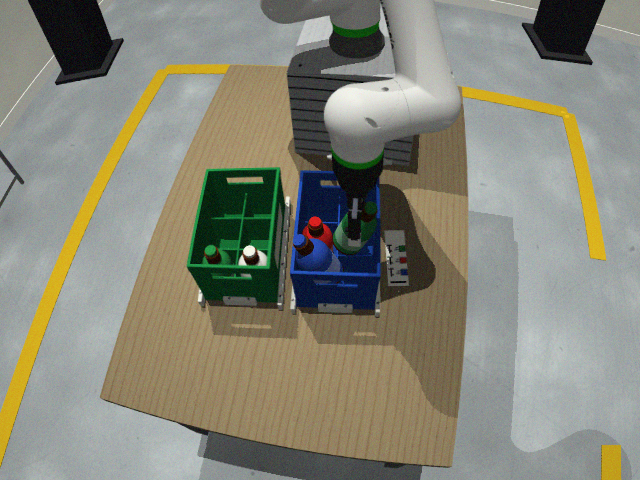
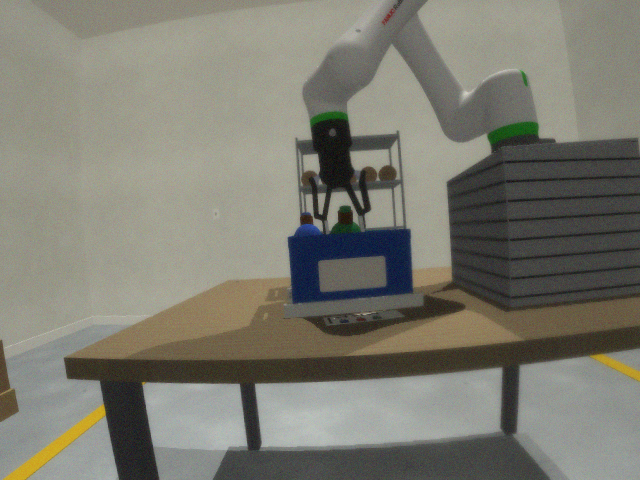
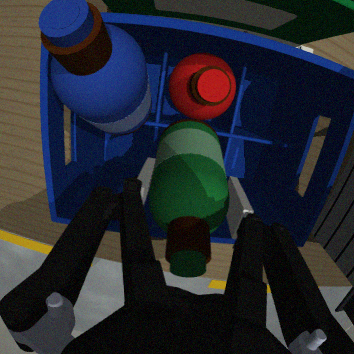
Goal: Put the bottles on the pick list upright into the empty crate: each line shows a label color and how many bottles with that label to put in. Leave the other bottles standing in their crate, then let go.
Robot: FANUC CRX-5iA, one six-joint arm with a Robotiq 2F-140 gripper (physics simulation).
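Places are measured from the arm's base along level axes (x ahead, y left, z up), in centimetres.
Pixels of known places: gripper, between the fingertips: (image 3: 189,179); arm's base, origin of its link: (image 1: 357,42).
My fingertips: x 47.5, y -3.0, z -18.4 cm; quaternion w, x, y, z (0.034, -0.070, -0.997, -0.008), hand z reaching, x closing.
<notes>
For each thing: its middle in the pictures, then the offset to it from my fingertips. Level surfaces: height alone.
- green bottle, middle of its body: (image 3: 188,191) (image 1: 358,224) (image 2: 346,239) dx +0.2, dy +0.6, dz +1.6 cm
- red bottle, middle of its body: (image 3: 200,86) (image 1: 317,239) dx -0.9, dy -9.0, dz -5.8 cm
- blue bottle, middle of its body: (image 3: 102,76) (image 1: 314,257) (image 2: 308,241) dx +8.1, dy -9.3, dz +1.6 cm
- green crate, middle of its body: (image 1: 240,234) dx -2.7, dy -27.3, dz -5.7 cm
- green-capped bottle, middle of its body: (image 1: 217,266) dx +5.8, dy -32.4, dz -5.9 cm
- white-capped bottle, middle of its body: (image 1: 254,267) dx +6.2, dy -23.5, dz -5.9 cm
- wooden table, height of its surface: dz -14.4 cm
My gripper (image 1: 354,227) (image 2: 343,225) (image 3: 189,179) is shut on a green bottle (image 1: 342,238) (image 2: 345,227) (image 3: 186,180). The bottle is tilted, partly inside the blue crate (image 1: 356,292) (image 2: 305,268) (image 3: 46,150), its neck toward the crate's outer long wall; its base is hidden. A red bottle (image 1: 316,232) (image 3: 200,87) stands beside it. A blue bottle (image 1: 312,255) (image 2: 307,229) (image 3: 102,75) looks tilted in the corner, toward the green crate (image 1: 237,284). The green crate holds a green-capped bottle (image 1: 211,255) and a white-capped bottle (image 1: 251,256). The pick list (image 1: 395,238) (image 2: 336,320) has green, red and blue lines; its numbers are unreadable.
The two crates stand side by side on the wooden table (image 1: 258,372) (image 2: 206,346), between pale rails. The slatted grey robot base (image 1: 315,118) (image 2: 480,232) stands behind the blue crate. A shelf rack (image 2: 400,206) stands in the background.
</notes>
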